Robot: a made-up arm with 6 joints.
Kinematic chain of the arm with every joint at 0, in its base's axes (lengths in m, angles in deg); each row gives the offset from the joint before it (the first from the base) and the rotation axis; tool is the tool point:
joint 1: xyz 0 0 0.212 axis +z
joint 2: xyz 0 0 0 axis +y
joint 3: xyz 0 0 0.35 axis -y
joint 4: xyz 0 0 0 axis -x
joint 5: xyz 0.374 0 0 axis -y
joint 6: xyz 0 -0.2 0 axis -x
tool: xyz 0 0 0
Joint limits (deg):
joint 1: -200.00..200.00
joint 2: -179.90..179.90
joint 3: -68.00..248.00
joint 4: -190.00..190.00
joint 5: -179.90..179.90
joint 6: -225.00..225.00
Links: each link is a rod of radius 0.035 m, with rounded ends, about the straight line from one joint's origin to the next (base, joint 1, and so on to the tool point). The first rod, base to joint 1, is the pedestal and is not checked.
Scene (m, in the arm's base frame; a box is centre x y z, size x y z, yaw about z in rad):
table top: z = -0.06
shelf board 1: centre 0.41 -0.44 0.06 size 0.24 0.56 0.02 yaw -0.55
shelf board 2: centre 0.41 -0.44 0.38 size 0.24 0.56 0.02 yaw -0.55
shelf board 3: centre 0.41 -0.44 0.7 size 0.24 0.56 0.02 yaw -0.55
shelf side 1: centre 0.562 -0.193 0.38 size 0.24 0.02 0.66 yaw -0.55
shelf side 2: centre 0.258 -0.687 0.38 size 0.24 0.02 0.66 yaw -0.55
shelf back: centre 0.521 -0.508 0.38 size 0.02 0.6 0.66 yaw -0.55
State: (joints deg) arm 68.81 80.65 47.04 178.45 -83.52 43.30
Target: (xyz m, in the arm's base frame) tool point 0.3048 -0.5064 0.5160
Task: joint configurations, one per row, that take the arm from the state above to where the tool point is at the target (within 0.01 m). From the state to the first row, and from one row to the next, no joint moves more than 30 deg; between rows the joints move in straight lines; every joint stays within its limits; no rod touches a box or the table.
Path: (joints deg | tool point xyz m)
1: 54.95 53.53 42.64 179.77 -82.78 52.10 | 0.2089 0.6461 0.3502
2: 41.09 26.40 38.24 181.09 -82.03 60.89 | 0.2623 0.4941 0.5985
3: 27.22 -0.72 33.84 182.41 -81.29 69.69 | 0.1828 0.3187 0.7672
4: 13.36 -27.84 29.44 183.73 -80.54 78.49 | 0.0022 0.2056 0.8291
5: -0.50 -54.96 25.04 185.05 -79.80 87.28 | -0.2025 0.2010 0.7782
6: -25.65 -41.58 18.00 186.29 -80.73 76.29 | 0.0644 0.1896 0.7852
7: -50.80 -28.20 10.95 187.52 -81.66 65.29 | 0.2429 0.0159 0.7363
8: -75.94 -14.82 3.90 188.76 -82.59 54.30 | 0.2584 -0.2182 0.6415
9: -101.09 -1.44 -3.15 190.00 -83.52 43.30 | 0.1233 -0.3951 0.5160
10: -89.76 14.92 17.08 190.00 -83.52 43.30 | 0.1989 -0.4643 0.5296
11: -78.42 31.27 37.32 190.00 -83.52 43.30 | 0.3048 -0.5064 0.5160

